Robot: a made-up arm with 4 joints.
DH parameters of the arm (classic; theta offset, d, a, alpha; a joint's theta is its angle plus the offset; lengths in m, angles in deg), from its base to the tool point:
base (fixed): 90 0.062 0 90
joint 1: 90 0.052 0.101 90
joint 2: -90 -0.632 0.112 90
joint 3: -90 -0.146 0.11 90
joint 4: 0 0.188 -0.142 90
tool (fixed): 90 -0.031 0 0
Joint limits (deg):
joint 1: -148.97..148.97
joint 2: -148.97..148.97
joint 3: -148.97..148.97
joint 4: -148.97..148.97
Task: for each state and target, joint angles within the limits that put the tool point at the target. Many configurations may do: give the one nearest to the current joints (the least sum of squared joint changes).
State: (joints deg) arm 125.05 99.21 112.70 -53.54
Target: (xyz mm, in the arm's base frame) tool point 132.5 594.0 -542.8
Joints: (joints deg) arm 148.97 115.11 88.29 -43.51
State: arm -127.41 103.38 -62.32 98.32
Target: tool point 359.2 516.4 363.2
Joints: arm -144.43 77.94 -42.31 106.81
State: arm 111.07 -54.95 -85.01 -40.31
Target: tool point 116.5 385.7 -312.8
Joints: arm 148.97 -16.97 -57.50 -71.19
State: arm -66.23 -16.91 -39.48 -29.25
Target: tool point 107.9 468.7 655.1
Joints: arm -118.55 -23.80 7.90 -68.97
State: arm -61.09 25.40 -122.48 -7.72
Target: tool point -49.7 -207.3 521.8
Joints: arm -38.37 28.67 -98.81 -21.10
